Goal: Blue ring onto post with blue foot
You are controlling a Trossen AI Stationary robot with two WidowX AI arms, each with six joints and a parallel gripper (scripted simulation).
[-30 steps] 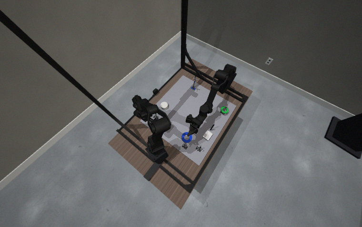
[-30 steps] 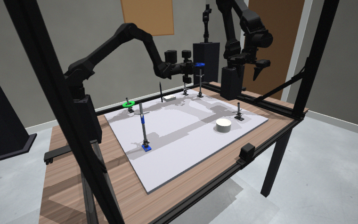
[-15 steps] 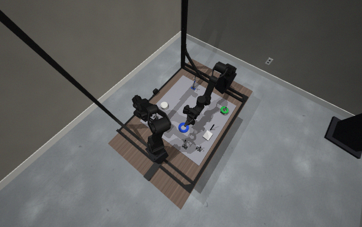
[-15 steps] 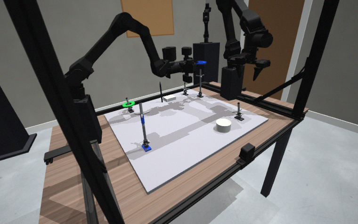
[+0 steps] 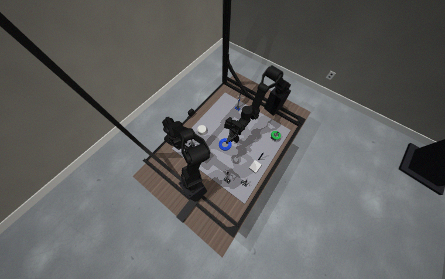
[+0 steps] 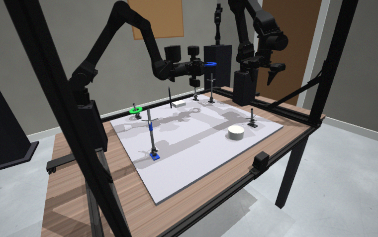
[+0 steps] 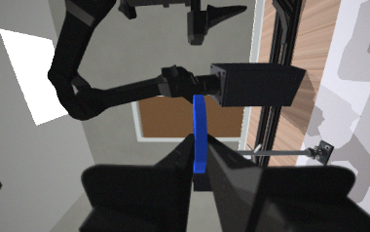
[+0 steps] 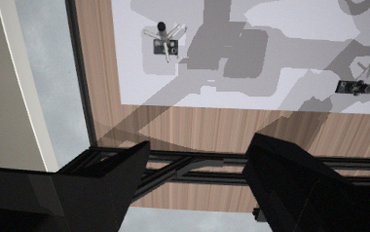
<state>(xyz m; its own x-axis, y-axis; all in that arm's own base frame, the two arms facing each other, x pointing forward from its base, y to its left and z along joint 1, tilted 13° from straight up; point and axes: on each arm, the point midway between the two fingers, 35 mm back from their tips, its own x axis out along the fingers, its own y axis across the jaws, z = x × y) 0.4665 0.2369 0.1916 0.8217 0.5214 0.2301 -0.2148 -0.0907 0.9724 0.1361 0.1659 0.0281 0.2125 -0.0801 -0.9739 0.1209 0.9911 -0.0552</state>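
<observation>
My right hand is 190 mm short of the blue ring, 170 mm to the right of it and 60 mm below it. From my right hand the other things lie so: white block 380 mm ahead, 270 mm to the left, 200 mm below; then short post 60 mm behind, 100 mm to the left, 150 mm below; then black pen 370 mm ahead, 330 mm to the left, 110 mm below.
</observation>
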